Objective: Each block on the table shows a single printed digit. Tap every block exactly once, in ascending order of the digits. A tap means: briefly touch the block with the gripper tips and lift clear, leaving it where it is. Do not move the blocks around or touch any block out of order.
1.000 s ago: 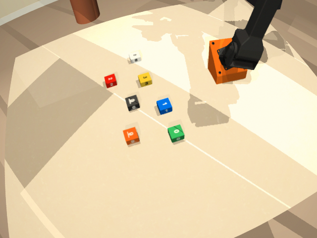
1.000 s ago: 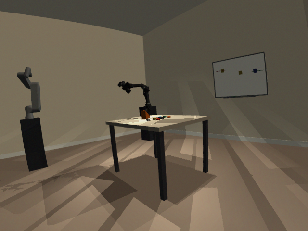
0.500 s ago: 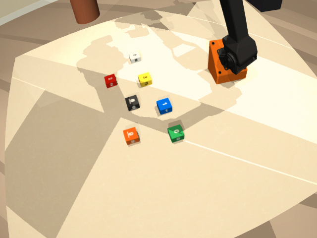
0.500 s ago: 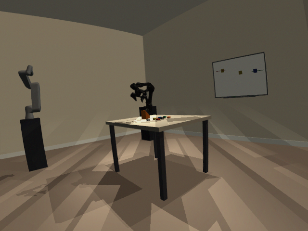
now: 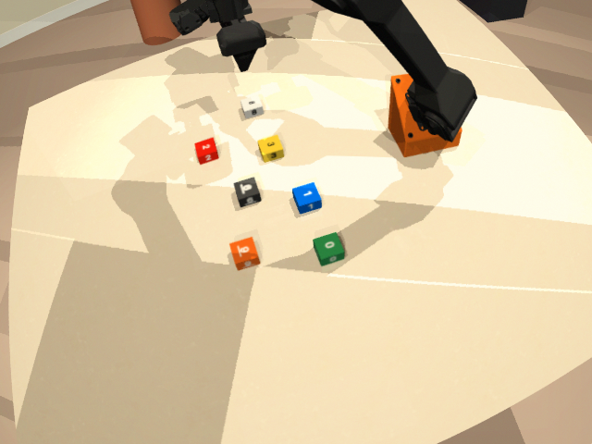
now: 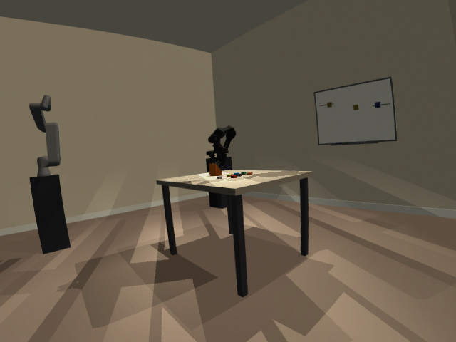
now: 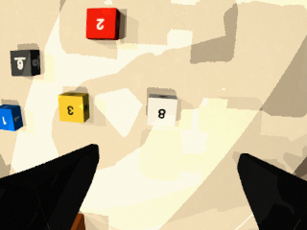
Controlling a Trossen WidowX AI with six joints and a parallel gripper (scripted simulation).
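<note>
Now: the green 0 block 1 cm behind my gripper tip, 31 cm to the left of it and 11 cm below it. Also, from my gripper tip: red 2 block 9 cm ahead, 7 cm to the left, 11 cm below; then pale grey block 1 cm behind, 11 cm below; then yellow 3 block 11 cm to the left, 11 cm below.
</note>
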